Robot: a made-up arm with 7 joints. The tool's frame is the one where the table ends. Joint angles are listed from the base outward.
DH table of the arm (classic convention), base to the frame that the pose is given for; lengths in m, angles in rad. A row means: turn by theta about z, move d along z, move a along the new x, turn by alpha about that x. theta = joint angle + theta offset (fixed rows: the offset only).
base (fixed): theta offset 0, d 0, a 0, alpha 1.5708
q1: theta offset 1.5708, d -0.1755, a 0, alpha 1.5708
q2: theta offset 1.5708, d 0, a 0, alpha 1.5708
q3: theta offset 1.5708, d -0.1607, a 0, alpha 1.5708
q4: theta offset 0, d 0, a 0, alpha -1.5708
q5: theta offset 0, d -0.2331, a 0, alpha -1.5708
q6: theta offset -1.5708, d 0, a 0, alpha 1.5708
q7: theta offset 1.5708, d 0, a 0, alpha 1.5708
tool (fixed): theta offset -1.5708, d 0, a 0, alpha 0
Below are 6 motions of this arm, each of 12 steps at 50 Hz.
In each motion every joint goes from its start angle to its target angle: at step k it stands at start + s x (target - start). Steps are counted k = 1, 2, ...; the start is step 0. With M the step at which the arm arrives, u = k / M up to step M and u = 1 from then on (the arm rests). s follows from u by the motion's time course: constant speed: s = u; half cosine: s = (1 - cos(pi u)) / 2; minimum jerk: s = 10 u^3 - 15 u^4 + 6 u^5.
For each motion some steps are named. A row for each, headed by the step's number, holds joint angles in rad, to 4 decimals.
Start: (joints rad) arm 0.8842 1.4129 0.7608 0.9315 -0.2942 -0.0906 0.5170
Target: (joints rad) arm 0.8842 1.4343 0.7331 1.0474 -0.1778 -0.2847 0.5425
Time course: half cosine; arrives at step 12
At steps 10, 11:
10: 0.8842 1.4329 0.7350 1.0396 -0.1856 -0.2717 0.5408
11: 0.8842 1.4339 0.7336 1.0454 -0.1798 -0.2814 0.5421

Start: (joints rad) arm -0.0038 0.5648 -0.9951 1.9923 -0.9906 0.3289 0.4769
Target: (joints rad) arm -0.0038 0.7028 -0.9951 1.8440 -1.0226 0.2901 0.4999
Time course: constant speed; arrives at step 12
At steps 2, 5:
2: -0.0038 0.5878 -0.9951 1.9676 -0.9959 0.3224 0.4807
5: -0.0038 0.6223 -0.9951 1.9305 -1.0039 0.3127 0.4865

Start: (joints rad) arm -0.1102 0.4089 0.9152 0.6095 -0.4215 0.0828 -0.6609
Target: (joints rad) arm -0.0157 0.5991 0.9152 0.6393 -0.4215 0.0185 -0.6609
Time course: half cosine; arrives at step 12
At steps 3, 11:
3: -0.0964 0.4368 0.9152 0.6139 -0.4215 0.0734 -0.6609
11: -0.0173 0.5959 0.9152 0.6388 -0.4215 0.0196 -0.6609

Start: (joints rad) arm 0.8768 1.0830 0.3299 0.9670 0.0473 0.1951 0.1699
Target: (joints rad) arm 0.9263 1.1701 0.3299 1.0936 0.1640 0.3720 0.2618
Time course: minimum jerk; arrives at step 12
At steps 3, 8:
3: 0.8819 1.0920 0.3299 0.9801 0.0594 0.2134 0.1794
8: 0.9159 1.1518 0.3299 1.0670 0.1395 0.3349 0.2425

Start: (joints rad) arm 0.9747 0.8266 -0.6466 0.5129 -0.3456 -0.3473 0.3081
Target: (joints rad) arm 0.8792 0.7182 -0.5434 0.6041 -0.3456 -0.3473 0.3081
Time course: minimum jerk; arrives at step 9
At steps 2, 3, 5, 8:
2: 0.9674 0.8183 -0.6387 0.5199 -0.3456 -0.3473 0.3081
3: 0.9547 0.8038 -0.6249 0.5320 -0.3456 -0.3473 0.3081
5: 0.9171 0.7612 -0.5843 0.5679 -0.3456 -0.3473 0.3081
8: 0.8803 0.7195 -0.5446 0.6030 -0.3456 -0.3473 0.3081

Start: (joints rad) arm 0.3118 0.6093 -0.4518 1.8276 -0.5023 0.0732 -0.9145
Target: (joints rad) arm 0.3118 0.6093 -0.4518 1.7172 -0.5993 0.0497 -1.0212
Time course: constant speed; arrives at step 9
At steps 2, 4, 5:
2: 0.3118 0.6093 -0.4518 1.8031 -0.5239 0.0680 -0.9382
4: 0.3118 0.6093 -0.4518 1.7785 -0.5454 0.0628 -0.9619
5: 0.3118 0.6093 -0.4518 1.7663 -0.5562 0.0601 -0.9738

